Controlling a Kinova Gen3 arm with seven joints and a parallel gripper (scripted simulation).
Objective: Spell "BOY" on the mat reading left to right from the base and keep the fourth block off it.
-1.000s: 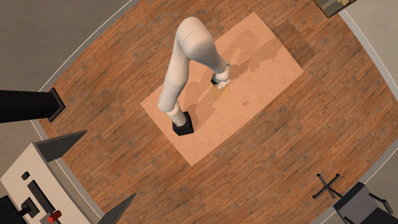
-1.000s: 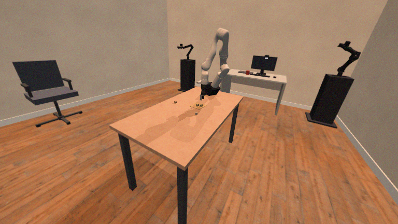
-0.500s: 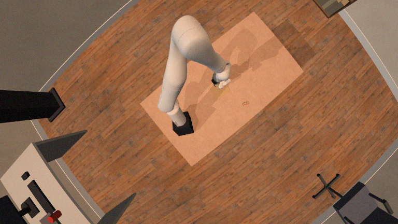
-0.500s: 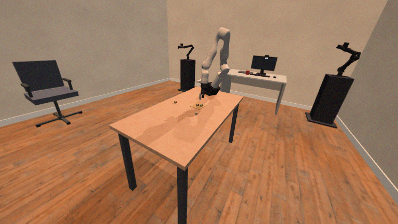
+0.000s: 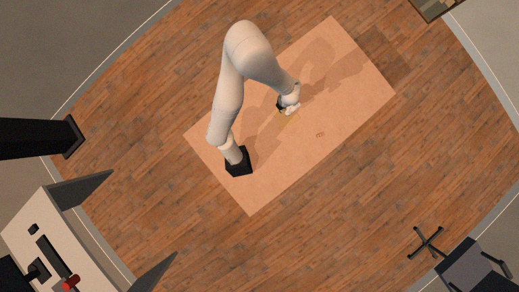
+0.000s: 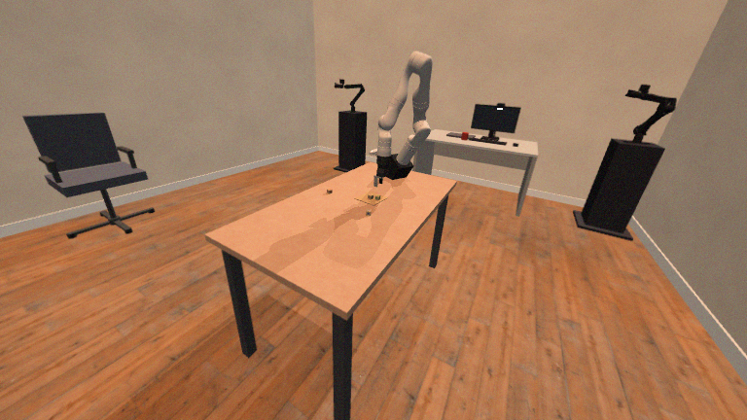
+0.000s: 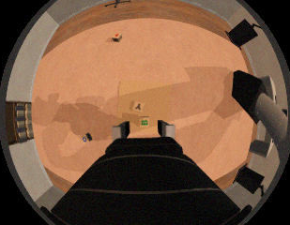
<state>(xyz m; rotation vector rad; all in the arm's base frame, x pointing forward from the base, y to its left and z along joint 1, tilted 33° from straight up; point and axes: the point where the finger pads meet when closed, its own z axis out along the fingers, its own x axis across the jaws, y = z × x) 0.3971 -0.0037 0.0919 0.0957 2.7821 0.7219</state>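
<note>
My gripper is now 40 mm to the left of the mat and 110 mm above it.
</note>
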